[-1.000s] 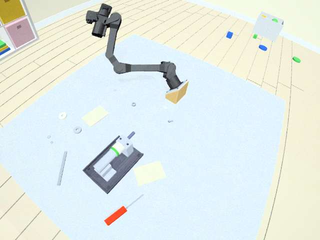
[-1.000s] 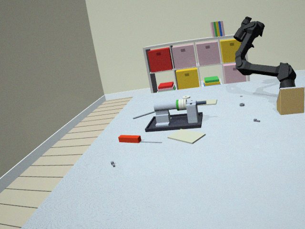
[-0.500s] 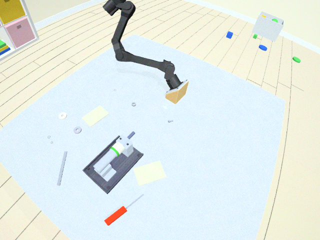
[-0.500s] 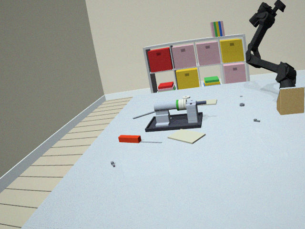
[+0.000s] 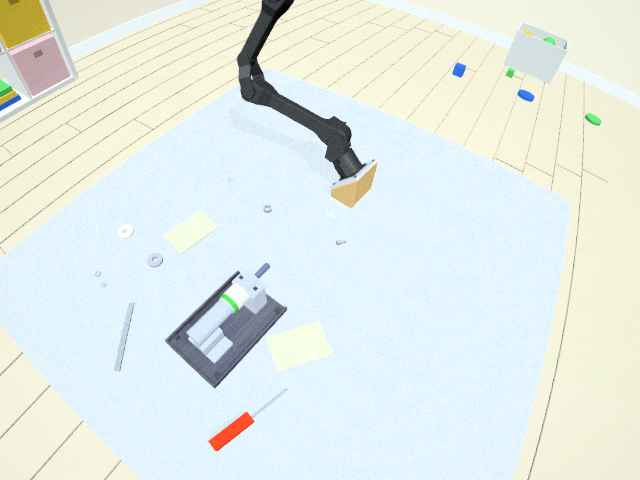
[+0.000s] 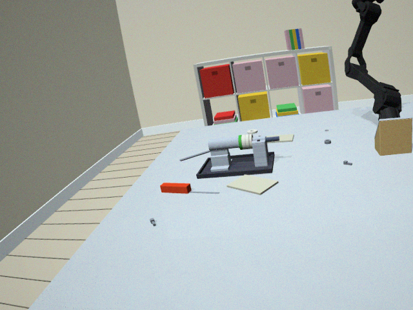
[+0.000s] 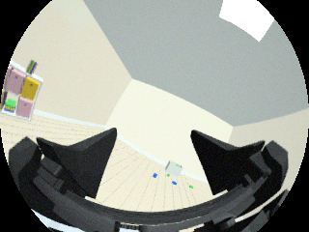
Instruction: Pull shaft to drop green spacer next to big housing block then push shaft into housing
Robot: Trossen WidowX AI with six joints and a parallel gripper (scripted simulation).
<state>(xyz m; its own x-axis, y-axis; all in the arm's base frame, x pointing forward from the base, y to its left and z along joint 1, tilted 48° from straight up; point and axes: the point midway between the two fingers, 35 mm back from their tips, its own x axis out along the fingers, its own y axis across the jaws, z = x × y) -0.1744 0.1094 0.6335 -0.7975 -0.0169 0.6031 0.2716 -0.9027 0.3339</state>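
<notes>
Now: gripper tip 65 cm short of the grey-blue shaft, 44 cm to the right of it and 51 cm above it. The rest, counted from my gripper tip: grey rod 89 cm ahead, 28 cm to the left, 59 cm below; white spacer 67 cm ahead, 44 cm to the left, 51 cm below; green spacer 69 cm ahead, 44 cm to the left, 51 cm below.
</notes>
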